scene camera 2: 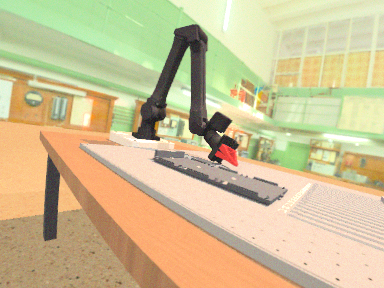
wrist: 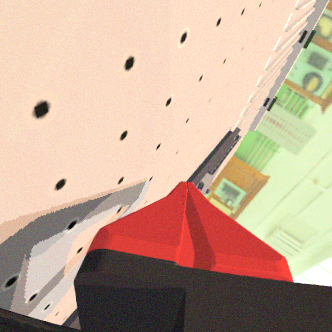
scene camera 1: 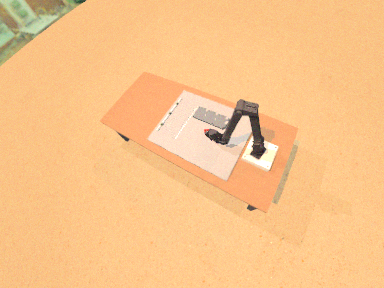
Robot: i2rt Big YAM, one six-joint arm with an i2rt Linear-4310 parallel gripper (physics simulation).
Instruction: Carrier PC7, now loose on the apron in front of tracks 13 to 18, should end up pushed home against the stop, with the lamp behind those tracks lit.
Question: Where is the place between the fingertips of my gripper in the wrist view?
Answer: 183,191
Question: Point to a carrier PC7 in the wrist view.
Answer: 202,177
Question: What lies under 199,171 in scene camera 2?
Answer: A carrier PC7.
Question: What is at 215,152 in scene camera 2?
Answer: My gripper.
